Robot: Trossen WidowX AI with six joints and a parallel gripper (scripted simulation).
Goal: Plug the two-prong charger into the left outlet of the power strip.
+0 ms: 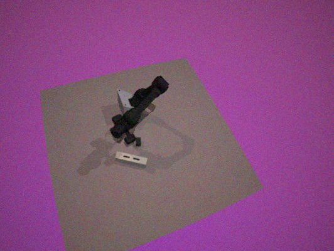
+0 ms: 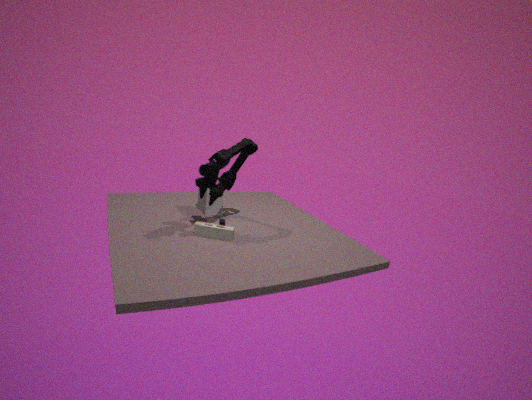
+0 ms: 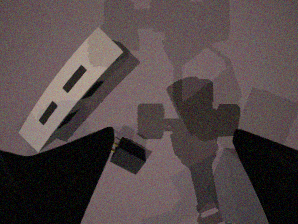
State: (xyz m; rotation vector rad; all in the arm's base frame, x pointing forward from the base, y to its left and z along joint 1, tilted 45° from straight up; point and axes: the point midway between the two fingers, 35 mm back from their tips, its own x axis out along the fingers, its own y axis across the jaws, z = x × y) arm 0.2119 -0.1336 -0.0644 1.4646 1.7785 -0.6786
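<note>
Right now the dark charger is 40 mm ahead of my gripper tip, 90 mm to the left of it and 120 mm below it.
</note>
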